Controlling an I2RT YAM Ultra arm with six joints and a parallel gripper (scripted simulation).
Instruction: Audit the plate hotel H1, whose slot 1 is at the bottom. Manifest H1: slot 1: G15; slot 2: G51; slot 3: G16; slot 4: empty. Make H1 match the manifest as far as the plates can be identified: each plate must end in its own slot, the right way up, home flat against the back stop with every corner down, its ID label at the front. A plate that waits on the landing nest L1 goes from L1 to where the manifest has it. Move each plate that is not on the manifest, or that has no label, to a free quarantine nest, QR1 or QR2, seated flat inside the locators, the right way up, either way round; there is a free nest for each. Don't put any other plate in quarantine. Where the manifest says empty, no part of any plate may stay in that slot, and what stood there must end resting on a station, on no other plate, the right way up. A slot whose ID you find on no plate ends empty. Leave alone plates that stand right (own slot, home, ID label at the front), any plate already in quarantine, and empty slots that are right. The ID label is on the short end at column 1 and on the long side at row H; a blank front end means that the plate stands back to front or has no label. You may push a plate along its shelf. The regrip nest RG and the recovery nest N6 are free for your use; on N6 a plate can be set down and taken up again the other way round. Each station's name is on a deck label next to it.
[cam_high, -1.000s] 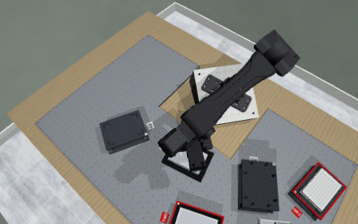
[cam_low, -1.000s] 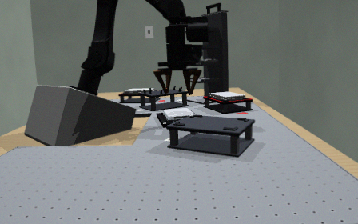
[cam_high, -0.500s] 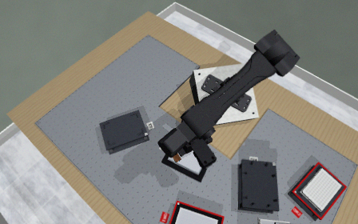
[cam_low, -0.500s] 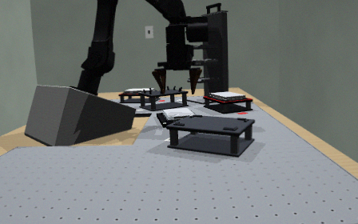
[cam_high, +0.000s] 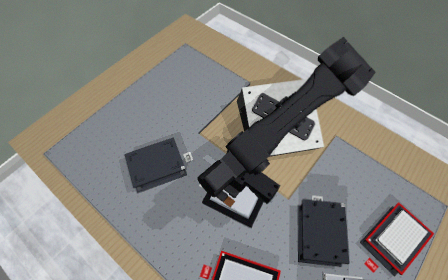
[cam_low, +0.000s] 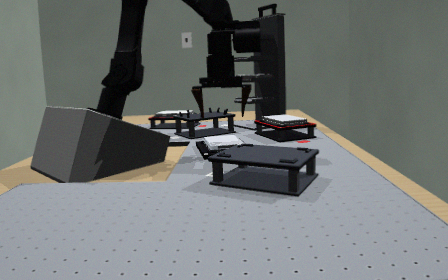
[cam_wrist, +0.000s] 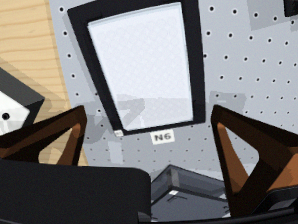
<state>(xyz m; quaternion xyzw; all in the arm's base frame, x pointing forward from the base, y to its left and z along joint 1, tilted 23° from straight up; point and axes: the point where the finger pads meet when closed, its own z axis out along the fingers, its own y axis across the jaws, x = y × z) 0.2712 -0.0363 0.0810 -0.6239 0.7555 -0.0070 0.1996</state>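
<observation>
Now: hand 90 mm above the flat black pad. Also, from my hand: red-bordered quarantine nest (120 mm behind, 460 mm to the left, 60 mm below); N6 deck label (110 mm to the right, 90 mm below); plate hotel H1 (220 mm ahead, 370 mm to the left, 100 mm above).
</observation>
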